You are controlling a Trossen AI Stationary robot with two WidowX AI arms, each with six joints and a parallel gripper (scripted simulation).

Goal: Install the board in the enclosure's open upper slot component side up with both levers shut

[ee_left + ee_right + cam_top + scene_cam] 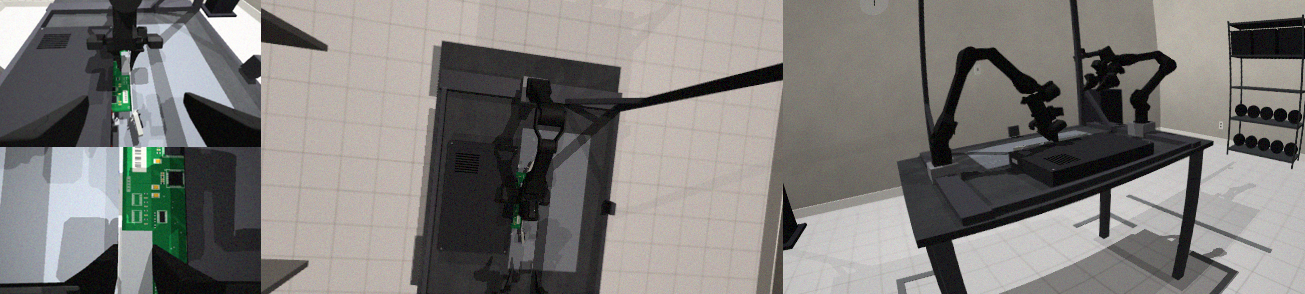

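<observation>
Now: right hand 13 cm past the light grey mat, 1 cm to the right of it and 7 cm above it. The rest, counted from my right hand: dark enclosure (15 cm ahead, 3 cm to the left, 3 cm below).
</observation>
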